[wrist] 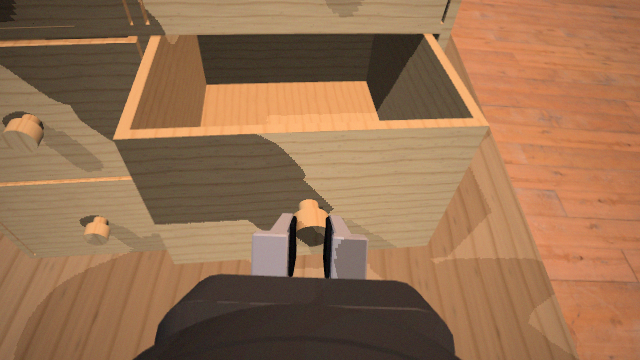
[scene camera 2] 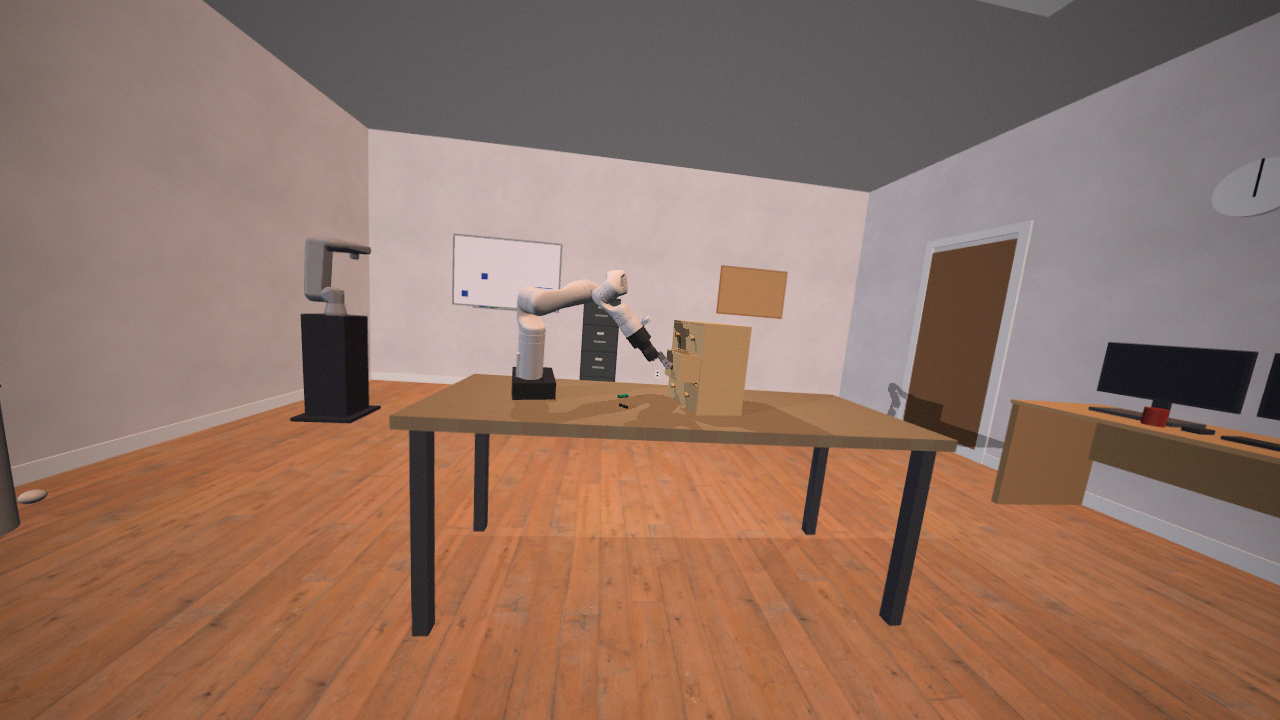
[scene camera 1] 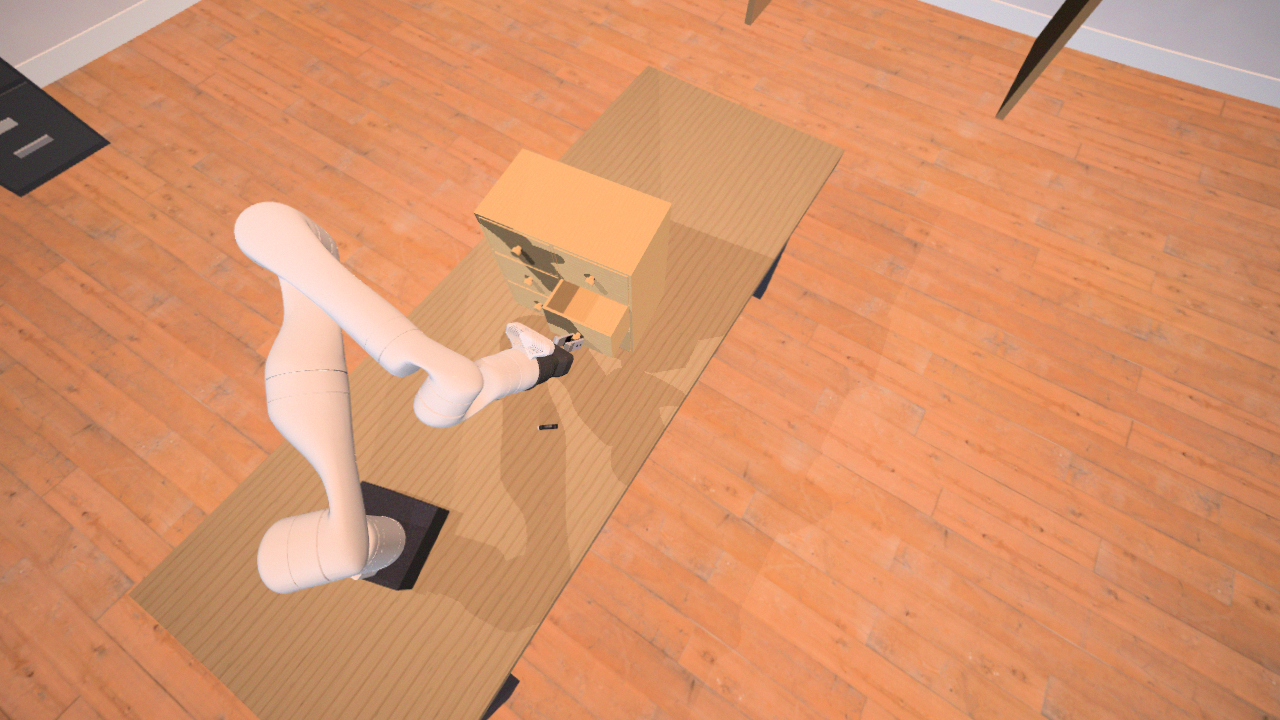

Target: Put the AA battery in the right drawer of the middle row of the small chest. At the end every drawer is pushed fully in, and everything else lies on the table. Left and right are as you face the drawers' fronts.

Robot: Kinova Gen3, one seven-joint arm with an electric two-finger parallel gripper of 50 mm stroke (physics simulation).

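Places are measured from the arm's base along level axes (x ahead, y left, z up), in millimetres.
Pixels of known places: gripper, fingertip midpoint: [wrist: 310, 236] [scene camera 2: 669, 367] [scene camera 1: 576, 340]; arm's base at its link origin: [scene camera 2: 529, 375] [scene camera 1: 378, 543].
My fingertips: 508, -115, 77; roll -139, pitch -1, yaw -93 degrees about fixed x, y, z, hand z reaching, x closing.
Observation:
Ahead of a thing's pixels: the offset from my fingertips to its top centre, as dx, dy, dz. "*": to the spot under its first point. Level surfaces: height alone.
The small wooden chest @(+170, +94, +172) [scene camera 1: 572, 210] [scene camera 2: 726, 367] stands on the table. Its right drawer of the middle row @(* +20, -74, +33) [scene camera 1: 611, 342] [wrist: 390, 170] is pulled well out, and the part of its inside that shows in the wrist view is empty. My gripper [scene camera 1: 572, 341] [scene camera 2: 667, 361] [wrist: 310, 236] is shut on this drawer's round knob @(* +0, +0, +19) [wrist: 311, 214]. The other drawers that show look pushed in. A small dark cylinder with a light end @(-159, -6, -145) [scene camera 1: 547, 427] [scene camera 2: 622, 405], which looks like the AA battery, lies on the table in front of the chest, apart from the gripper.
A small green item @(-143, +144, -141) [scene camera 2: 622, 395] lies on the table @(dz -155) [scene camera 1: 742, 143] [scene camera 2: 805, 416] near the dark cylinder; it does not show in scene camera 1. The arm's black base [scene camera 1: 416, 537] [scene camera 2: 533, 387] stands on the table, facing the chest's front. The table's long edge runs close to the chest's right side.

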